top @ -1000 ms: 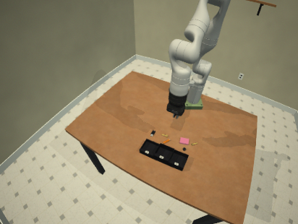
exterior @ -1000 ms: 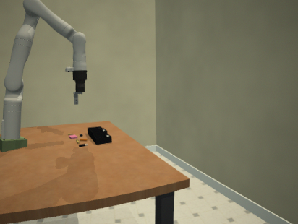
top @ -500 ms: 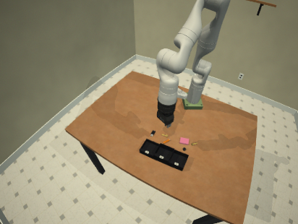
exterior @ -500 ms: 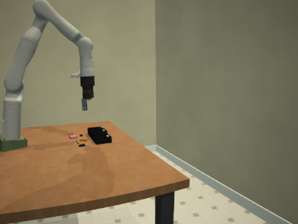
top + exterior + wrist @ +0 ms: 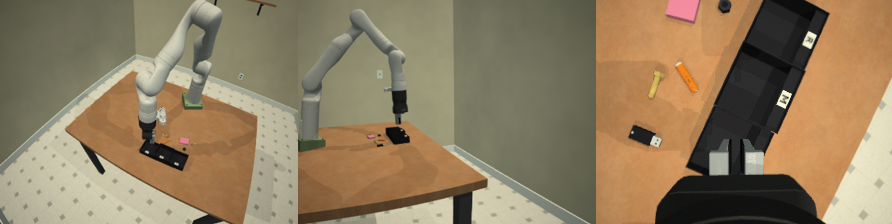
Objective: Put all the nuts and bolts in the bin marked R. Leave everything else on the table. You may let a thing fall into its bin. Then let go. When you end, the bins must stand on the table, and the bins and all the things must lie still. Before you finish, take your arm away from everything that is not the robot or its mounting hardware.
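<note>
Now: the black bin tray 9 cm below my hand, 7 cm to the left of it and 1 cm ahead of it. The rest, counted from my hand: dark hex nut: 17 cm to the left, 11 cm below, 8 cm behind; then black USB stick: 11 cm below, 11 cm behind, 4 cm to the right; then orange marker: 11 cm below, 9 cm behind, 5 cm to the left.
</note>
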